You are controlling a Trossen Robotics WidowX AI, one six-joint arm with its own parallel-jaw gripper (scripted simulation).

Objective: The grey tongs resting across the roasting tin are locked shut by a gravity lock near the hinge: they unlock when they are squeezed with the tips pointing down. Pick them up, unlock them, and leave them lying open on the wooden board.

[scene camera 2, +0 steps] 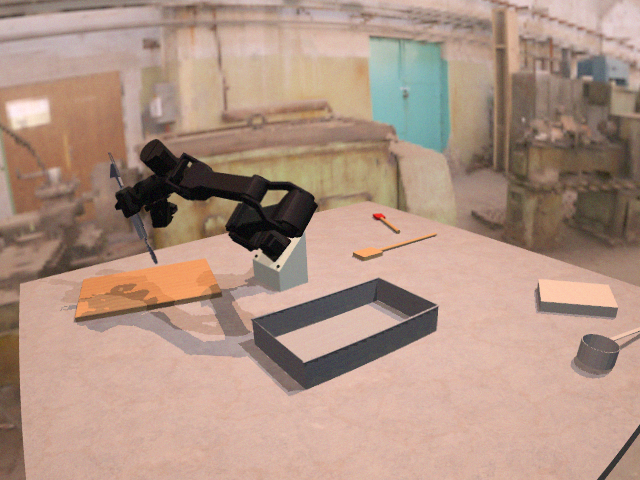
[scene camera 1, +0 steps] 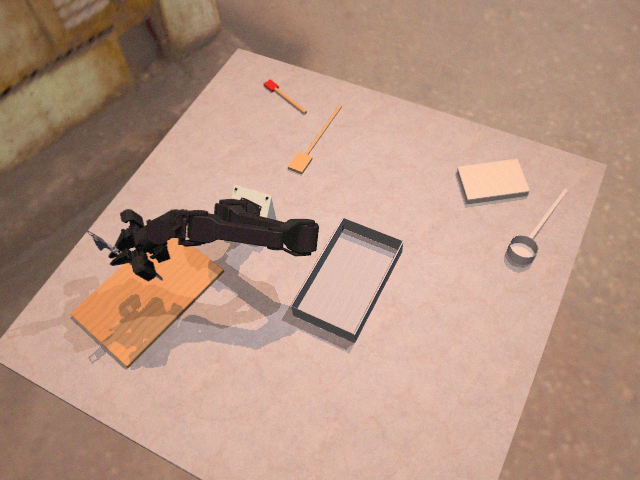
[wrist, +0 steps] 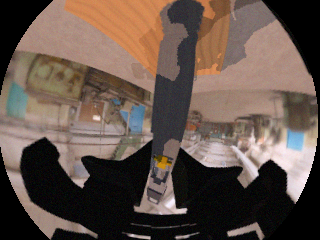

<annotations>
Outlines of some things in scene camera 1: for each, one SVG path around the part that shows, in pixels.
The gripper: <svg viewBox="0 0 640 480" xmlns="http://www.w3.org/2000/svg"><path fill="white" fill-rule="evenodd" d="M125 209L120 213L121 221L124 223L129 222L130 226L125 230L121 229L121 233L114 245L120 250L118 251L120 254L116 255L110 252L108 258L114 259L109 264L116 266L131 263L134 274L149 282L156 277L157 273L154 262L148 259L147 253L153 254L150 258L153 260L156 258L158 263L170 260L168 241L164 244L152 243L146 236L145 230L147 225L144 225L142 216L131 209Z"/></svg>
A pale block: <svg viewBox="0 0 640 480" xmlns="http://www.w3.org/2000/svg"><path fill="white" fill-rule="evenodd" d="M518 159L458 167L457 173L467 204L528 196L530 189Z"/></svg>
A small saucepan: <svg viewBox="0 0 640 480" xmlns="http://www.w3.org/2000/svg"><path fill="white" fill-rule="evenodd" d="M568 189L565 188L530 236L518 235L512 238L507 249L507 255L514 263L528 265L535 260L538 246L533 238Z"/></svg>
</annotations>
